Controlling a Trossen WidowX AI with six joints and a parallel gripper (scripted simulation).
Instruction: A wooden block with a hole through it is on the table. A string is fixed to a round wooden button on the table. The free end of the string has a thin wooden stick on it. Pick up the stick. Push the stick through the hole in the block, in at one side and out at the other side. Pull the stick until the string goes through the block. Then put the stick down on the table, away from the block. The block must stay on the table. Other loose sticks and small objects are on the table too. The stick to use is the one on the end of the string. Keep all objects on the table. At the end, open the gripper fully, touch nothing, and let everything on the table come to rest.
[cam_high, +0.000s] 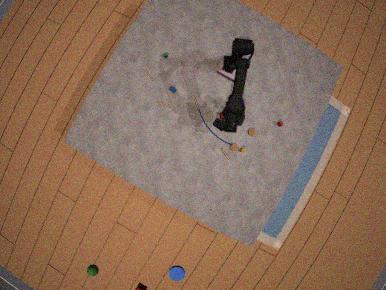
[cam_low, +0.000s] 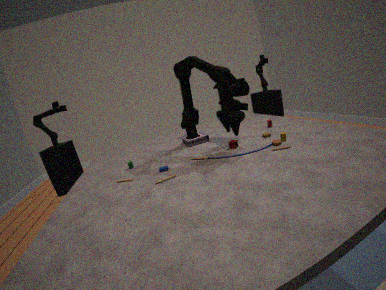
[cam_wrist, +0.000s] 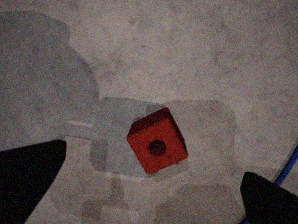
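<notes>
The red wooden block lies 1 cm to the right of my gripper tip and 5 cm below it. Round my gripper tip: round button: 13 cm ahead, 13 cm to the left, 6 cm below; yellow piece: 12 cm ahead, 18 cm to the left, 4 cm below; thin stick: 1 cm ahead, 16 cm to the right, 6 cm below.
</notes>
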